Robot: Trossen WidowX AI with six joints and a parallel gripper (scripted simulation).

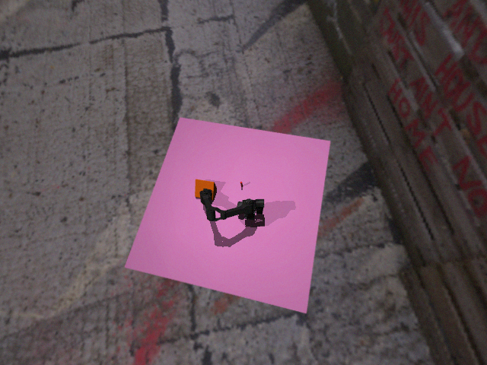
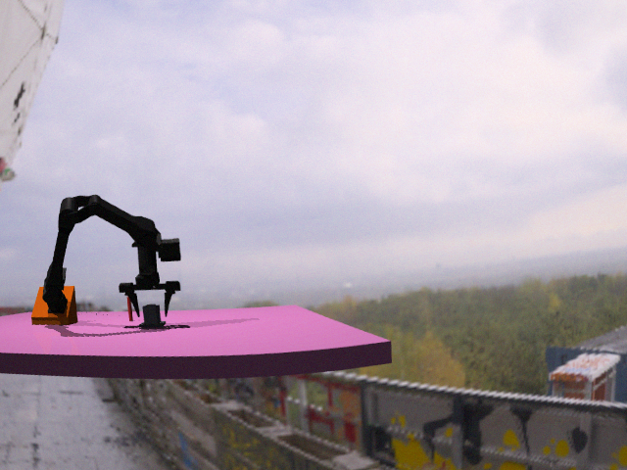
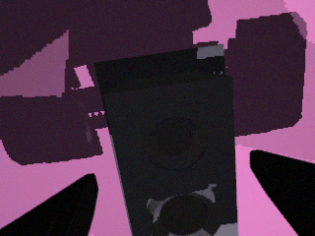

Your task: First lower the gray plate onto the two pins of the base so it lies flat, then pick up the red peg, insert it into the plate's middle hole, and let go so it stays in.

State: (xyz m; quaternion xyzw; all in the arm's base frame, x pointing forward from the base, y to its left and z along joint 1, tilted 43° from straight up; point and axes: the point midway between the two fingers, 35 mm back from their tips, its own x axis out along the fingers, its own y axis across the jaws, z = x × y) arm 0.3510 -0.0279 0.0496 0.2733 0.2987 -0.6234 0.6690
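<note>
Now: the gray plate 20 mm above my gripper tip. Also, from my gripper tip: pin base 20 mm below; then red peg 180 mm to the left, 120 mm behind, 20 mm above.
</note>
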